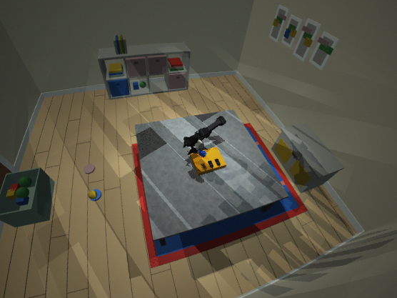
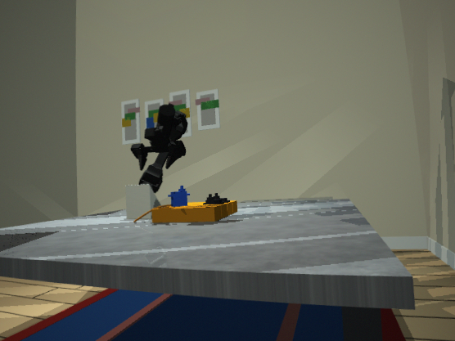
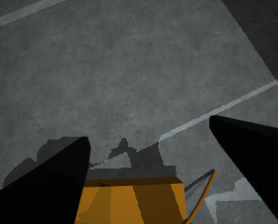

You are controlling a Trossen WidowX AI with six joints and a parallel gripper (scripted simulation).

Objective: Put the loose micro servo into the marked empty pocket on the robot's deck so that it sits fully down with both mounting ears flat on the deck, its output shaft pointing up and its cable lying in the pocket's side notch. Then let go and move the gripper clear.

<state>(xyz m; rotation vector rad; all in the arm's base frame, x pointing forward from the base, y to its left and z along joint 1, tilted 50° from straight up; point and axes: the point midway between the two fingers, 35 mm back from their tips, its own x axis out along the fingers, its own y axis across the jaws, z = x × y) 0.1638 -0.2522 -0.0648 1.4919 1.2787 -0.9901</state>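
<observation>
Now: the orange deck 3 cm ahead of my gripper tip, 22 cm to the left of it and 16 cm below it.
</observation>
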